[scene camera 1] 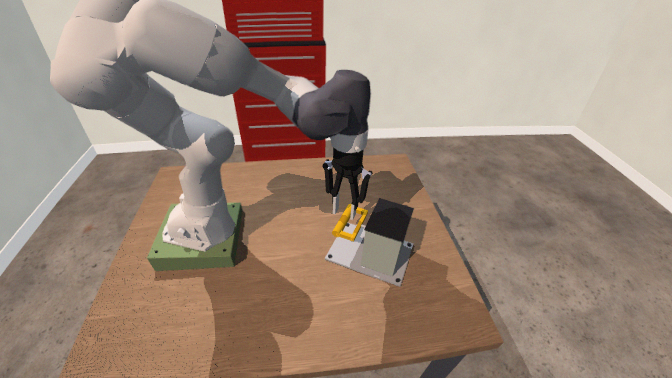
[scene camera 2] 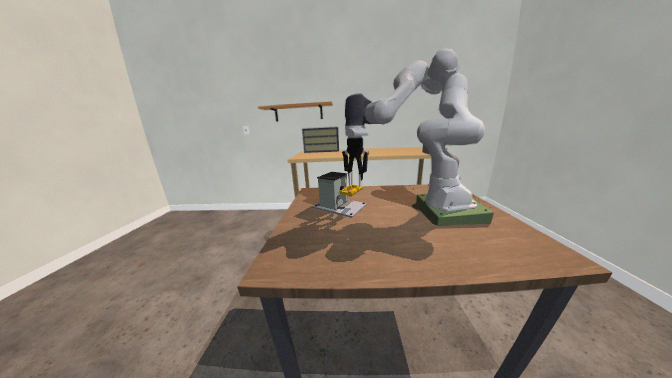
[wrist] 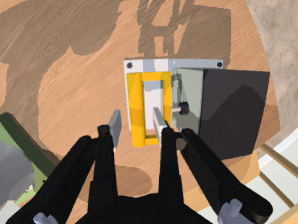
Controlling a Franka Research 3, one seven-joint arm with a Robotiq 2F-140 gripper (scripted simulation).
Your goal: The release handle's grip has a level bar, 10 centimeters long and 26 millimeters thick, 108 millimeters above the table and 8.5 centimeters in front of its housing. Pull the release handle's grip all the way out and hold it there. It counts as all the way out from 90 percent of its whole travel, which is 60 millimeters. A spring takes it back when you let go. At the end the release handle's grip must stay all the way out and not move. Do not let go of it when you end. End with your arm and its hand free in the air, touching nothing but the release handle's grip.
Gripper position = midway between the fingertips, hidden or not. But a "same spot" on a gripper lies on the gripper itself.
My gripper shows in scene camera 1 point(344, 214), in scene camera 2 and in the wrist view. The same spot on my gripper: point(wrist: 222, 189) is point(scene camera 2: 345, 155).
